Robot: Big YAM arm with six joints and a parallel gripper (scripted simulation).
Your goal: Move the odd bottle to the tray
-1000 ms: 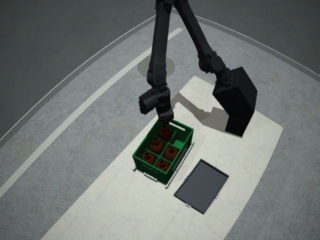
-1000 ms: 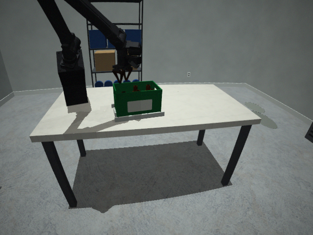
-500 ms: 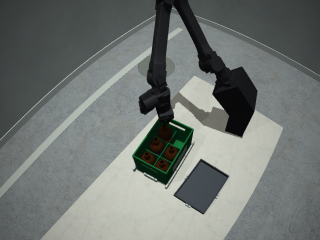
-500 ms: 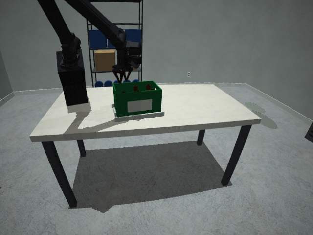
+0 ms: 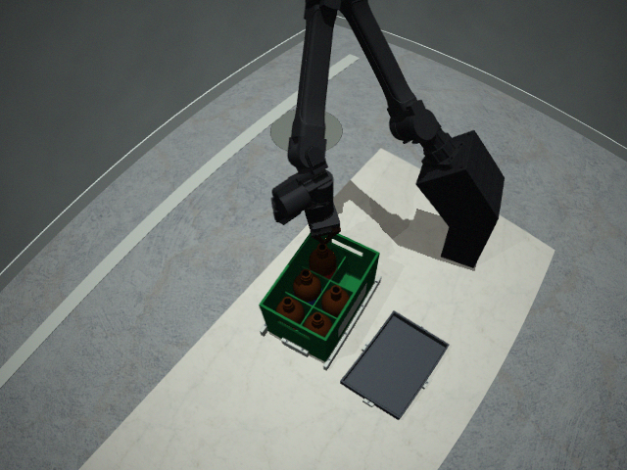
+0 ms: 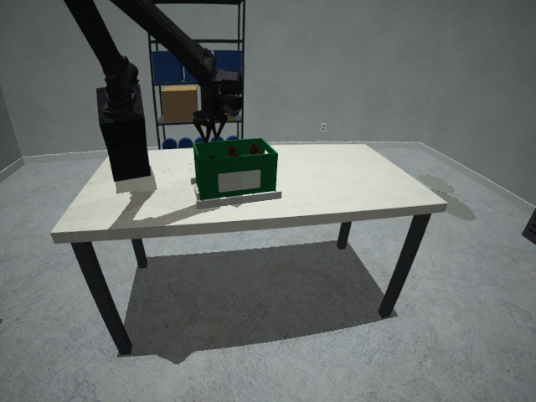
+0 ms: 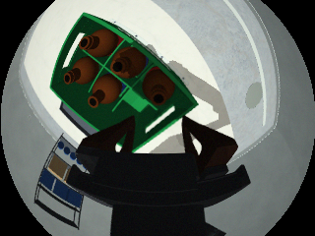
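Right now the crate is 70 mm ahead of my hand, 60 mm to the left of it and 150 mm below it. From my hand the other things lie so: tray (80 mm ahead, 330 mm to the left, 220 mm below).
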